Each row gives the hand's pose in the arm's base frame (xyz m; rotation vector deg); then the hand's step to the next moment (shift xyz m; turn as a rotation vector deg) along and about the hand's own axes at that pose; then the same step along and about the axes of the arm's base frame.
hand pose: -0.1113 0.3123 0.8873 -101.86 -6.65 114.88
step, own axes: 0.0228 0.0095 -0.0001 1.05 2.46 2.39
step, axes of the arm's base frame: -0.0040 0.0003 -0.0244 -3.04 -1.24 -1.45
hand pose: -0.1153 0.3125 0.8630 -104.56 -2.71 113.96
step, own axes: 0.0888 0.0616 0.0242 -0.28 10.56 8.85
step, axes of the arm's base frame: -0.0442 -0.0193 -0.0997 -11.54 -7.29 -1.90
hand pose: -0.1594 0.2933 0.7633 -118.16 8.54 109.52
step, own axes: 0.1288 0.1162 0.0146 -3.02 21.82 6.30
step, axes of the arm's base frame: -0.0354 -0.0868 -0.1467 -12.67 -19.06 -0.93
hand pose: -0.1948 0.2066 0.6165 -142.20 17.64 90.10
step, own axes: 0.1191 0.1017 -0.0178 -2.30 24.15 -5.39
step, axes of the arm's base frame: 0.0373 -0.1113 -0.1051 -2.87 -24.47 3.23
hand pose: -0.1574 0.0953 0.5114 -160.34 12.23 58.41
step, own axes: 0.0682 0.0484 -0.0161 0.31 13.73 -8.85
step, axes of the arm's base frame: 0.0528 -0.0559 -0.0366 3.21 -15.16 5.16
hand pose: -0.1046 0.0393 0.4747 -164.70 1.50 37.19
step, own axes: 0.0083 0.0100 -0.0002 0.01 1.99 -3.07
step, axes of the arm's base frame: 0.0070 -0.0096 -0.0052 1.19 -2.54 2.35
